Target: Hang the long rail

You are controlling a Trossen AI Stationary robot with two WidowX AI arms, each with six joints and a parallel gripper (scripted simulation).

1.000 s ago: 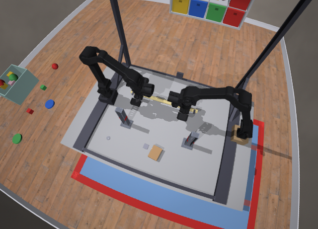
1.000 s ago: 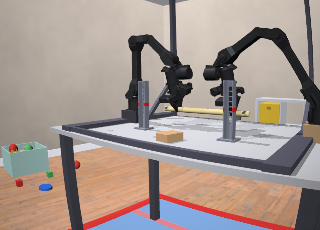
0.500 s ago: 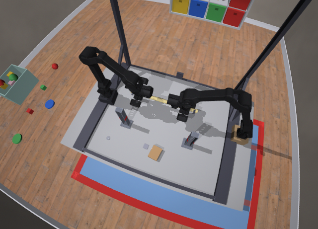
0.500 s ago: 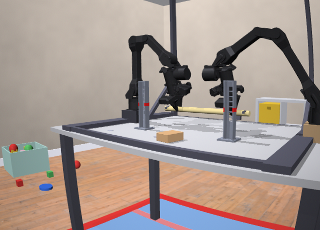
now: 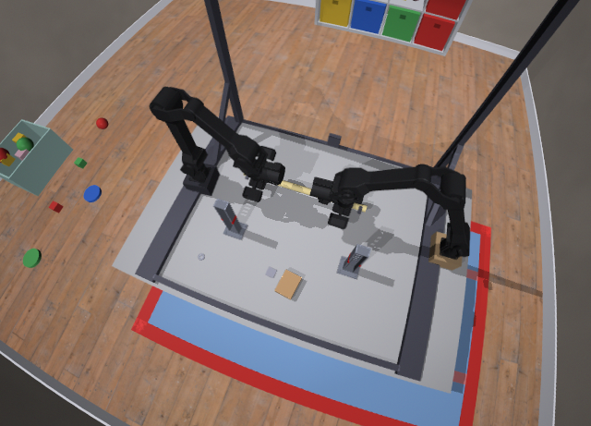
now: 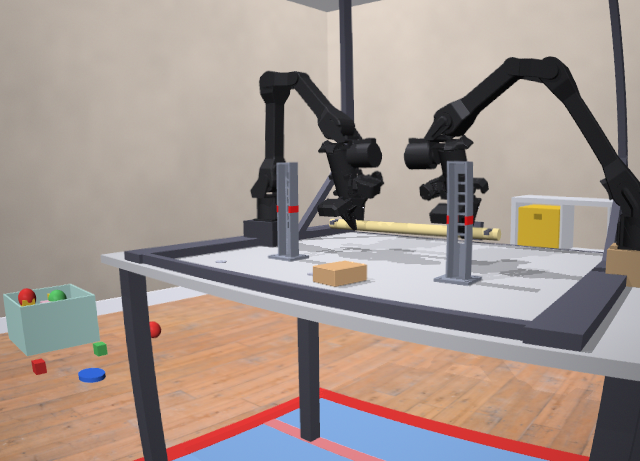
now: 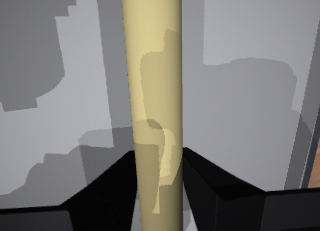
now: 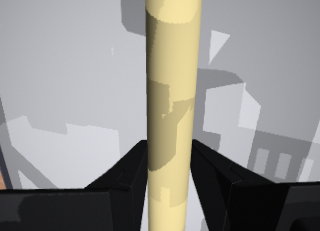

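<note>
The long pale yellow rail lies 150 mm to the right of my left hand and 20 mm below it. Round my left hand: tan box: 310 mm ahead, 100 mm to the right, 70 mm below.
My right hand is 10 mm short of the long pale yellow rail, 150 mm to the right of it and 20 mm above it. From my right hand the other things lie so: tan box 320 mm ahead, 200 mm to the left, 70 mm below.
</note>
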